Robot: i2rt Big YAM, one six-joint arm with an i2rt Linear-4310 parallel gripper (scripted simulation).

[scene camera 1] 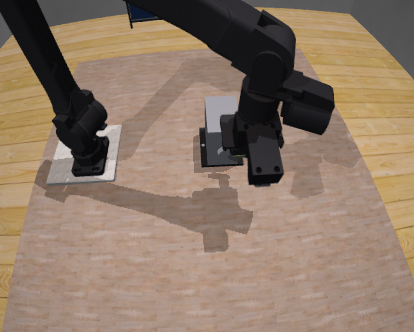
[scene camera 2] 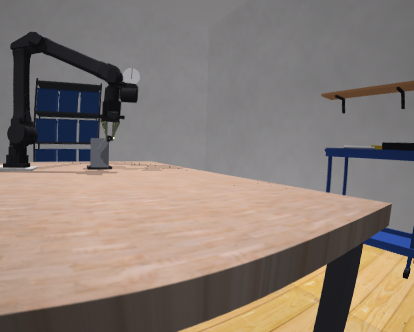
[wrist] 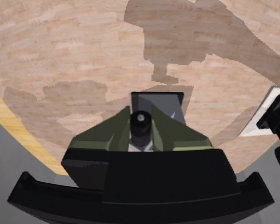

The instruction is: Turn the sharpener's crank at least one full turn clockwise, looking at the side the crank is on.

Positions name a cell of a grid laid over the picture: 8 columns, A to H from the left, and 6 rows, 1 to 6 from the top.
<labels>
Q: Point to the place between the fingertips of my gripper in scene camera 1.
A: At E3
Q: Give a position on a sharpener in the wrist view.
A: At E3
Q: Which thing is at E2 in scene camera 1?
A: A sharpener.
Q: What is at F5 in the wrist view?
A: My gripper.
</labels>
